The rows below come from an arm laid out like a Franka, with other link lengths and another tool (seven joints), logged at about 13 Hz.
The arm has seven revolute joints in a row. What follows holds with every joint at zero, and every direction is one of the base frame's. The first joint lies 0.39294 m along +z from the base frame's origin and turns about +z. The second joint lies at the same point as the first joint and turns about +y. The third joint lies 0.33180 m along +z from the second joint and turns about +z. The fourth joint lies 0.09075 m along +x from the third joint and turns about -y. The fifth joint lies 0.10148 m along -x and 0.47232 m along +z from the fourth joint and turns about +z. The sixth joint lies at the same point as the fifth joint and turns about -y. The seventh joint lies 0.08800 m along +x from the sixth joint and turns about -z. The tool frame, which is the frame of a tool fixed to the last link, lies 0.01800 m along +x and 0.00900 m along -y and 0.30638 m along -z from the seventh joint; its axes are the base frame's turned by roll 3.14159, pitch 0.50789 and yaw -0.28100 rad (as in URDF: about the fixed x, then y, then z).
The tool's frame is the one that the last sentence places.
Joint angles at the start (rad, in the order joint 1, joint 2, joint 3, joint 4, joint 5, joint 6, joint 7): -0.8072, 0.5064, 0.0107, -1.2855, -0.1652, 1.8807, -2.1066
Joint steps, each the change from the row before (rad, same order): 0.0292, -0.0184, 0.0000, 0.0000, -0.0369, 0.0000, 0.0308; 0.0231, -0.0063, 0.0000, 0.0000, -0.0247, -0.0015, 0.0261; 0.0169, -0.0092, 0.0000, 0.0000, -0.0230, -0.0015, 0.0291; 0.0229, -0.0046, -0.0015, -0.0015, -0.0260, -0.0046, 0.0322; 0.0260, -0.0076, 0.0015, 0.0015, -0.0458, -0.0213, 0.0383; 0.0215, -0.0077, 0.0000, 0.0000, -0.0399, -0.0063, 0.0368; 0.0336, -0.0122, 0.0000, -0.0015, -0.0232, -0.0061, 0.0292; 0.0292, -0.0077, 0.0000, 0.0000, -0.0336, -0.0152, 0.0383; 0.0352, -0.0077, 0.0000, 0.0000, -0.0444, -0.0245, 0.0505; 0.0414, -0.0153, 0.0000, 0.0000, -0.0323, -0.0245, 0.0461; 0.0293, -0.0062, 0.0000, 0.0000, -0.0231, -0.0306, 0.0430
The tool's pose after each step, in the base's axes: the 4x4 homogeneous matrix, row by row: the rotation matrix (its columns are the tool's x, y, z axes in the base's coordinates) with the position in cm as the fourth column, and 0 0 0 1 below. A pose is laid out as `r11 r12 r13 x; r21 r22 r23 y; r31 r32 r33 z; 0 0 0 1`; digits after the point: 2 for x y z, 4 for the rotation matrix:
0.3850 0.8822 -0.2712 57.97; 0.6474 -0.4676 -0.6018 -60.68; -0.6577 0.0561 -0.7512 35.37; 0 0 0 1
0.3786 0.8837 -0.2753 58.95; 0.6333 -0.4643 -0.6191 -59.84; -0.6749 0.0601 -0.7355 35.97; 0 0 0 1
0.3815 0.8804 -0.2816 59.59; 0.6144 -0.4691 -0.6344 -59.33; -0.6907 0.0690 -0.7199 36.82; 0 0 0 1
0.3781 0.8784 -0.2923 60.34; 0.5974 -0.4727 -0.6478 -58.51; -0.7073 0.0703 -0.7035 37.20; 0 0 0 1
0.3630 0.8768 -0.3154 60.75; 0.5723 -0.4769 -0.6672 -57.57; -0.7354 0.0617 -0.6749 37.95; 0 0 0 1
0.3591 0.8735 -0.3286 61.27; 0.5422 -0.4818 -0.6884 -57.08; -0.7596 0.0690 -0.6467 38.81; 0 0 0 1
0.3550 0.8773 -0.3228 62.67; 0.5259 -0.4730 -0.7069 -55.43; -0.7729 0.0812 -0.6293 39.85; 0 0 0 1
0.3504 0.8750 -0.3341 63.45; 0.5010 -0.4764 -0.7225 -54.20; -0.7914 0.0858 -0.6053 40.62; 0 0 0 1
0.3440 0.8696 -0.3543 64.13; 0.4663 -0.4857 -0.7393 -52.75; -0.8150 0.0891 -0.5726 41.45; 0 0 0 1
0.3445 0.8667 -0.3607 65.21; 0.4376 -0.4882 -0.7551 -50.62; -0.8306 0.1023 -0.5475 42.83; 0 0 0 1
0.3443 0.8578 -0.3817 65.55; 0.4151 -0.5038 -0.7575 -49.04; -0.8421 0.1024 -0.5296 43.33; 0 0 0 1

